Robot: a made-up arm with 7 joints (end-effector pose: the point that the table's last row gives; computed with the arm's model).
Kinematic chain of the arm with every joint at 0, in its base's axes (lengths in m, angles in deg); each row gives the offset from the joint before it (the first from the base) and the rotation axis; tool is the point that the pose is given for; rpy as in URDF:
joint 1: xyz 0 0 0.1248 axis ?
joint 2: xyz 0 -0.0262 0.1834 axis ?
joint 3: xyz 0 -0.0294 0.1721 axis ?
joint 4: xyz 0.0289 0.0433 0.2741 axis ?
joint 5: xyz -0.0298 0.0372 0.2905 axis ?
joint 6: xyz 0 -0.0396 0.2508 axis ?
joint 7: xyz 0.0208 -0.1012 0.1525 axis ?
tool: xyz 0 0 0 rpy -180 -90 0
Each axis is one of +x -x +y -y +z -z.
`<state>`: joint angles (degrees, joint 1 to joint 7).
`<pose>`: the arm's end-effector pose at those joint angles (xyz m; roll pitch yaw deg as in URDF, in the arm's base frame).
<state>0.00 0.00 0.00 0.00 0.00 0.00 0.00</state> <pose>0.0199 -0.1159 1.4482 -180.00 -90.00 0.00</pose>
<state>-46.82 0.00 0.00 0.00 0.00 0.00 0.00</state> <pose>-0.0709 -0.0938 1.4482 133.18 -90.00 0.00</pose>
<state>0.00 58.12 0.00 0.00 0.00 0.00 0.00</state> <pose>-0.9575 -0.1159 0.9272 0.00 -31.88 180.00</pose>
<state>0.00 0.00 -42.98 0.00 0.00 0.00 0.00</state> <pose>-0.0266 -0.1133 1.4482 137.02 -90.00 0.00</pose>
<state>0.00 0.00 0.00 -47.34 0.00 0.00 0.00</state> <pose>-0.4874 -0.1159 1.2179 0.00 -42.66 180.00</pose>
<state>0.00 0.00 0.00 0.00 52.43 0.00 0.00</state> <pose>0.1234 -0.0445 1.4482 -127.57 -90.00 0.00</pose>
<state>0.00 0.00 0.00 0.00 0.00 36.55 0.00</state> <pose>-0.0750 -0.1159 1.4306 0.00 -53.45 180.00</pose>
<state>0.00 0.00 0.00 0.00 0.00 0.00 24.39</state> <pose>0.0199 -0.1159 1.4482 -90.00 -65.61 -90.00</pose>
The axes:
joint 1: +z
joint 2: -y
joint 3: +z
joint 4: +y
joint 5: +z
joint 6: -y
joint 7: +x

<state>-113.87 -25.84 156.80 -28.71 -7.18 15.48 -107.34</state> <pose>-0.4446 -0.6416 1.0726 26.17 -8.33 114.41</pose>
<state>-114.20 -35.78 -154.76 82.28 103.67 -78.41 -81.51</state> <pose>-0.4644 0.2910 0.9172 -175.05 -50.48 -102.52</pose>
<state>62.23 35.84 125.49 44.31 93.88 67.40 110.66</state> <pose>-0.6934 -0.4273 0.7956 -50.93 75.80 173.52</pose>
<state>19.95 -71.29 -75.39 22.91 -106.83 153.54 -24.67</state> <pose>0.8711 0.2484 0.3893 -165.80 35.97 -153.89</pose>
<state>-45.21 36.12 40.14 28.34 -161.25 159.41 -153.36</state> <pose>-0.1394 0.5171 0.9668 -19.79 -76.32 -145.32</pose>
